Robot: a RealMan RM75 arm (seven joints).
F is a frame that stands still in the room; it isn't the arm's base.
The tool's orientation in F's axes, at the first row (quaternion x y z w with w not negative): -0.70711, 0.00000, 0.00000, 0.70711
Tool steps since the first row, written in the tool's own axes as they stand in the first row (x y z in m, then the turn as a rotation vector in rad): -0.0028, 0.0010, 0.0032, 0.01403, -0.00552, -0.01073; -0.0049, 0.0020, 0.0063, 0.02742, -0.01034, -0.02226; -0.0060, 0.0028, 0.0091, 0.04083, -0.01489, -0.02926; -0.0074, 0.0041, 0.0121, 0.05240, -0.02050, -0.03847; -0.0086, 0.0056, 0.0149, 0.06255, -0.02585, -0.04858; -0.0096, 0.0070, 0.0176, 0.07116, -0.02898, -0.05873; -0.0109, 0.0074, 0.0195, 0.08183, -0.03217, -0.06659; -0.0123, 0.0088, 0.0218, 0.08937, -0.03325, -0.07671; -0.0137, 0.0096, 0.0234, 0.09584, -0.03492, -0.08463; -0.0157, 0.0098, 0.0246, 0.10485, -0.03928, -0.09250; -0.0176, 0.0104, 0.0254, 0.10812, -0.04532, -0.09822; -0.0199, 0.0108, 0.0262, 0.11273, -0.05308, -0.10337; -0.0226, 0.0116, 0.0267, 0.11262, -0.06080, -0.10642
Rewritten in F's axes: -0.0028, 0.0032, -0.0010, 0.01403, -0.01073, 0.00552; -0.0049, 0.0063, -0.0020, 0.02742, -0.02226, 0.01034; -0.0060, 0.0091, -0.0028, 0.04083, -0.02926, 0.01489; -0.0074, 0.0121, -0.0041, 0.05240, -0.03847, 0.02050; -0.0086, 0.0149, -0.0056, 0.06255, -0.04858, 0.02585; -0.0096, 0.0176, -0.0070, 0.07116, -0.05873, 0.02898; -0.0109, 0.0195, -0.0074, 0.08183, -0.06659, 0.03217; -0.0123, 0.0218, -0.0088, 0.08937, -0.07671, 0.03325; -0.0137, 0.0234, -0.0096, 0.09584, -0.08463, 0.03492; -0.0157, 0.0246, -0.0098, 0.10485, -0.09250, 0.03928; -0.0176, 0.0254, -0.0104, 0.10812, -0.09822, 0.04532; -0.0199, 0.0262, -0.0108, 0.11273, -0.10337, 0.05308; -0.0226, 0.0267, -0.0116, 0.11262, -0.10642, 0.06080
